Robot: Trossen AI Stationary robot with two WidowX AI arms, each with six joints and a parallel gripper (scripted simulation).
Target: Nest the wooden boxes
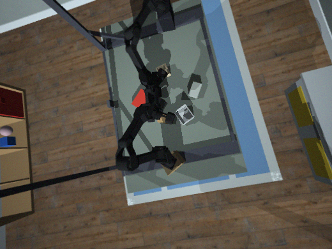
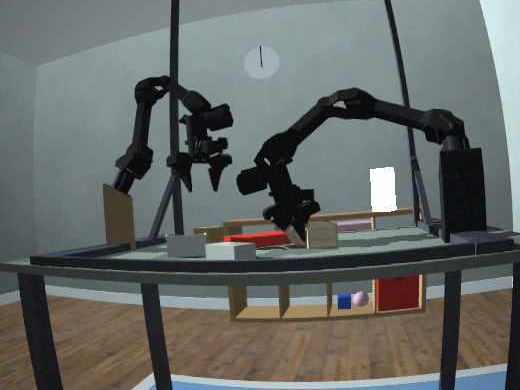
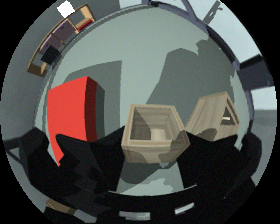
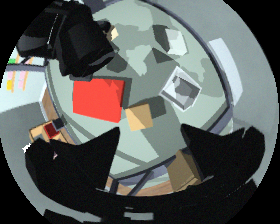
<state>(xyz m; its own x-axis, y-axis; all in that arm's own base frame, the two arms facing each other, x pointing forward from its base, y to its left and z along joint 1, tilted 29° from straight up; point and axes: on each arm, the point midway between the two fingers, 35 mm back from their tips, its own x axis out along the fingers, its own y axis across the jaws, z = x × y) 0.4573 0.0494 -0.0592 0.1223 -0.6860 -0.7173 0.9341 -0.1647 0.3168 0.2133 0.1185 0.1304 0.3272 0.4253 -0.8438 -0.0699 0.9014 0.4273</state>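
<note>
Right now the flat red box is 120 mm to the right of my left hand, 70 mm behind it and 30 mm below it. Also, from my left hand: white block: 250 mm ahead, 70 mm to the right, 30 mm below; then grey open box: 220 mm to the right, 180 mm ahead, 20 mm below.
</note>
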